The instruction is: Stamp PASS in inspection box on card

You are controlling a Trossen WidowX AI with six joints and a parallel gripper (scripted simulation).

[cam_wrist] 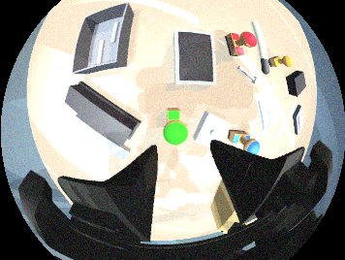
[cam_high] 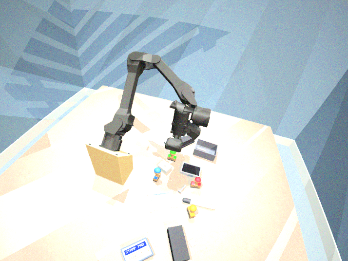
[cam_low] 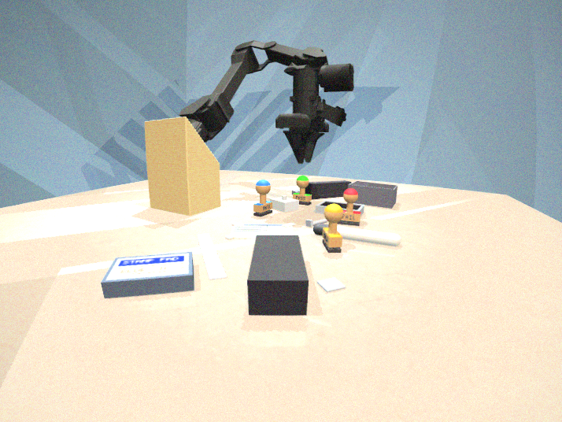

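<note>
My gripper tip is 8 cm above the green knob stamp. Round my gripper tip: ink pad: 10 cm ahead, 9 cm below, 3 cm to the right; blue-knobbed stamp: 12 cm to the right, 8 cm below, 4 cm behind; black bar: 12 cm to the left, 8 cm below, 3 cm ahead.
</note>
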